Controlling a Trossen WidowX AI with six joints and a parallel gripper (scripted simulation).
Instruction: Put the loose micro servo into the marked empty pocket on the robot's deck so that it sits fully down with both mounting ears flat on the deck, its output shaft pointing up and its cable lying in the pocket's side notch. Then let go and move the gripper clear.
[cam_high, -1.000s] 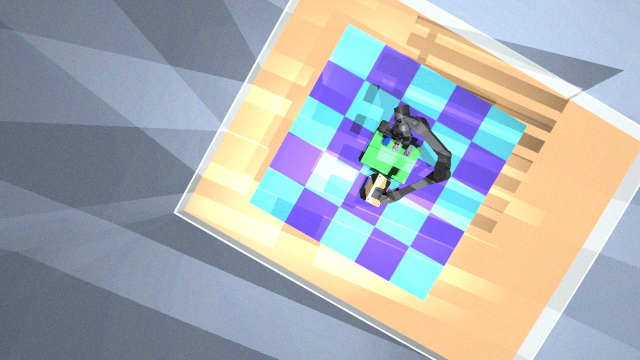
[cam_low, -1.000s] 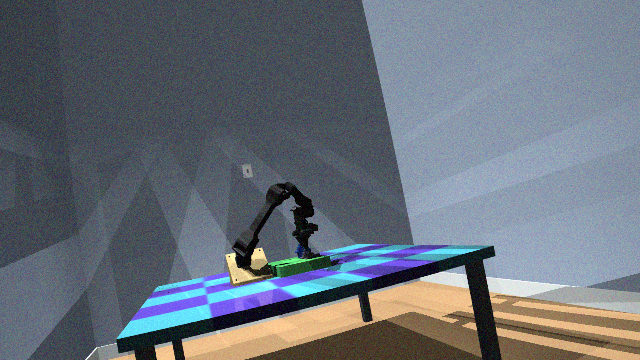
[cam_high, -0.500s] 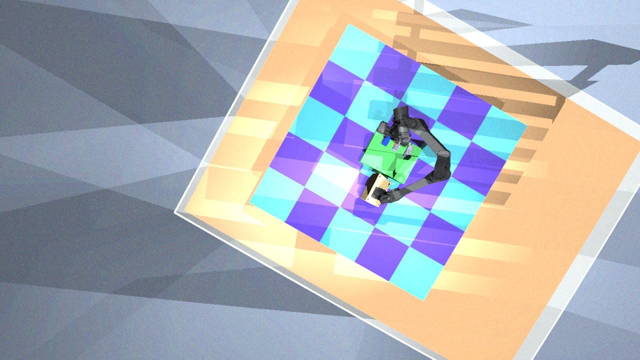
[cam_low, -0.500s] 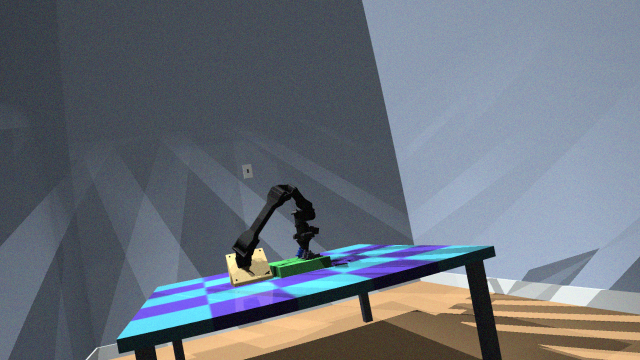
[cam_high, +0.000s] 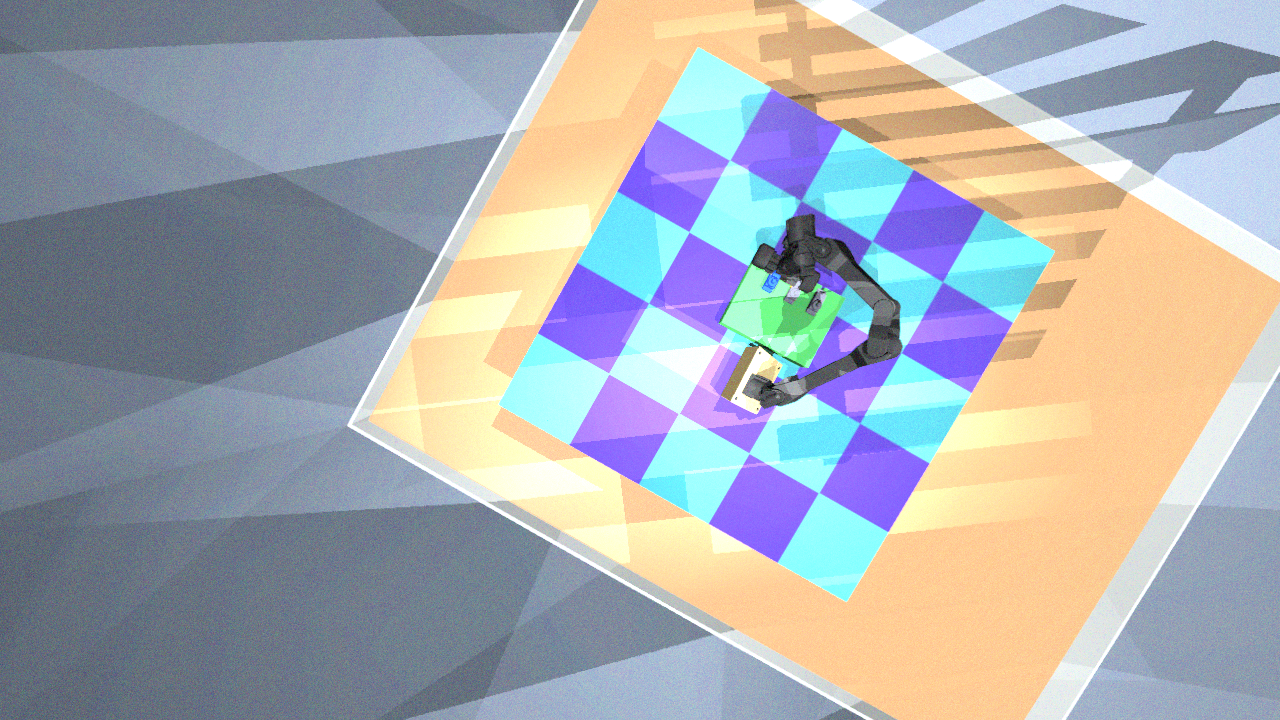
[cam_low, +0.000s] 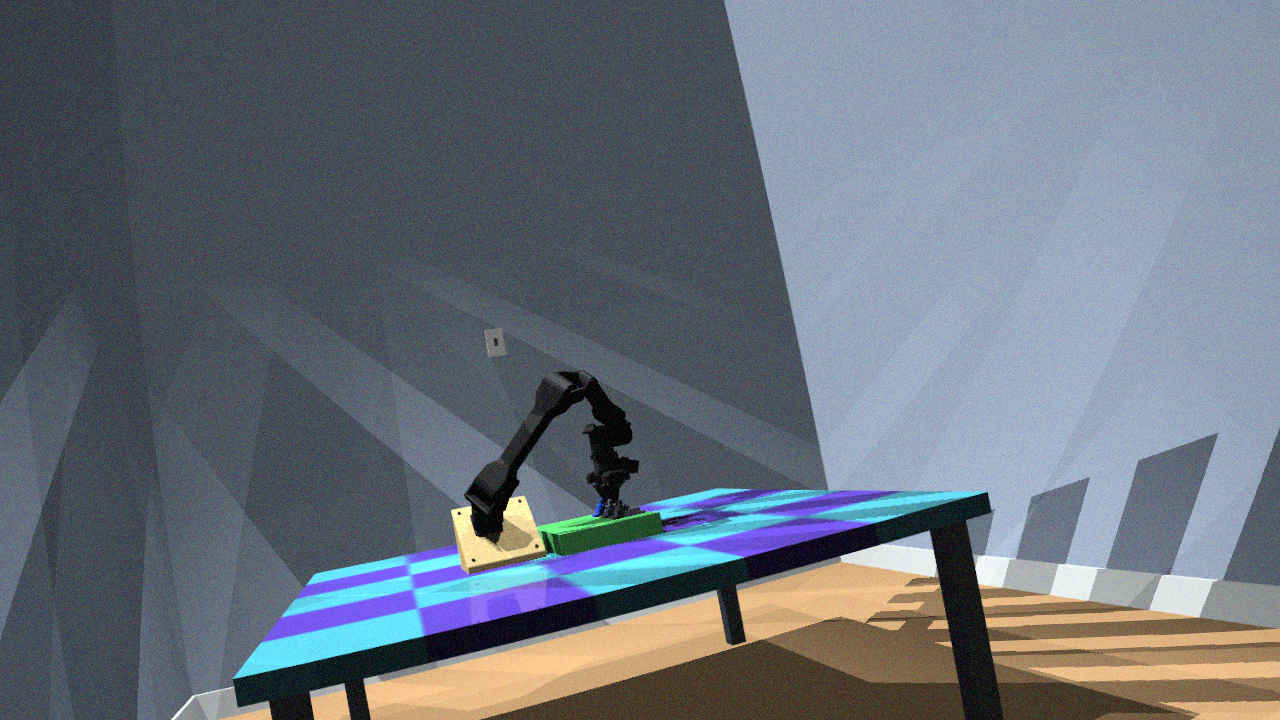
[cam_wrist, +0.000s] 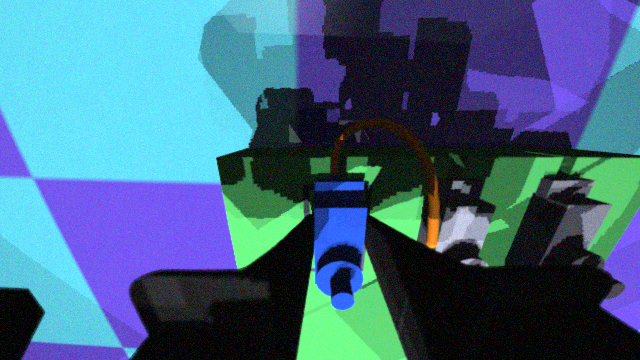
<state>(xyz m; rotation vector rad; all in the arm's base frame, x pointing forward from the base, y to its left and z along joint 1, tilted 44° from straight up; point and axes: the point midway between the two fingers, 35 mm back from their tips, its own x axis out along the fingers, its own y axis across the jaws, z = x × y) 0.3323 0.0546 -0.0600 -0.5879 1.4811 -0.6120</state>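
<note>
My gripper tip is now 12 cm past the green robot deck, 7 cm to the left of it and 3 cm above it.
</note>
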